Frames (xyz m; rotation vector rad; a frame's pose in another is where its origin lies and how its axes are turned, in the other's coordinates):
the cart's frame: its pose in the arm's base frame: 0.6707 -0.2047 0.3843 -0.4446 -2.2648 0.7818
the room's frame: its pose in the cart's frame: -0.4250 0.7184 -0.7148 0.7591 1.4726 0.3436
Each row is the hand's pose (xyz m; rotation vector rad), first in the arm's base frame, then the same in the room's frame.
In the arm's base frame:
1: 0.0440 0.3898 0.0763 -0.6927 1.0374 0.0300
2: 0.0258 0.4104 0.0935 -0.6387 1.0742 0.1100
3: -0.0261 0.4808 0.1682 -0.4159 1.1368 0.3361
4: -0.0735 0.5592 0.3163 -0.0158 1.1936 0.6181
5: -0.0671 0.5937 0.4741 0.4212 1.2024 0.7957
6: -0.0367 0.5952 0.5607 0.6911 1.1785 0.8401
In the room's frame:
1: -0.8071 0.8516 0.9281 0.4898 1.6133 -0.2458
2: -0.7977 0.8576 0.9585 0.5702 1.5889 -0.1757
3: -0.7588 0.8612 1.0667 0.8417 1.4589 -0.0135
4: -0.7046 0.8124 1.2249 1.2664 1.2208 0.1703
5: -0.6589 0.7088 1.3402 1.6768 0.9570 0.2603
6: -0.6346 0.6298 1.3802 1.9102 0.7900 0.2543

